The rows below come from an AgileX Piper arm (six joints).
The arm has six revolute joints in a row. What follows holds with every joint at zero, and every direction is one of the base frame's.
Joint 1 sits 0.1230 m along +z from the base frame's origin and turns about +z.
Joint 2 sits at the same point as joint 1 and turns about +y.
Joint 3 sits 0.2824 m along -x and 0.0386 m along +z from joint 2 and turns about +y.
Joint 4 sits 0.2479 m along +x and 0.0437 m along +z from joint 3 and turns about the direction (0.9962, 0, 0.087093).
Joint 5 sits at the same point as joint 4 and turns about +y.
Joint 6 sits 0.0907 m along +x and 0.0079 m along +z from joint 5 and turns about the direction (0.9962, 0, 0.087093).
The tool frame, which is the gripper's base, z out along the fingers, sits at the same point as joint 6; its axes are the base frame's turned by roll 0.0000, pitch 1.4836 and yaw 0.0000 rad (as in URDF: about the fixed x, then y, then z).
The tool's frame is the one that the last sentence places.
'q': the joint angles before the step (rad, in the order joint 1, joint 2, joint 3, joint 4, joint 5, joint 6). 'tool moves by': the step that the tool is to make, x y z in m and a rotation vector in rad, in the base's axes. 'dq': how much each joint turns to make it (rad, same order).
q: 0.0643 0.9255 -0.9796 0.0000 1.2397 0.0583
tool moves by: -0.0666 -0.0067 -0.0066 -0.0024 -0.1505 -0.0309
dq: -0.0003 -0.2961 0.1389 -0.0276 0.0075 0.0287
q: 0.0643 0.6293 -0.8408 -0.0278 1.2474 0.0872
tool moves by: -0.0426 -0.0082 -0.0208 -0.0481 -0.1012 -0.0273
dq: 0.0011 -0.2236 0.1187 -0.0635 0.0074 0.0079
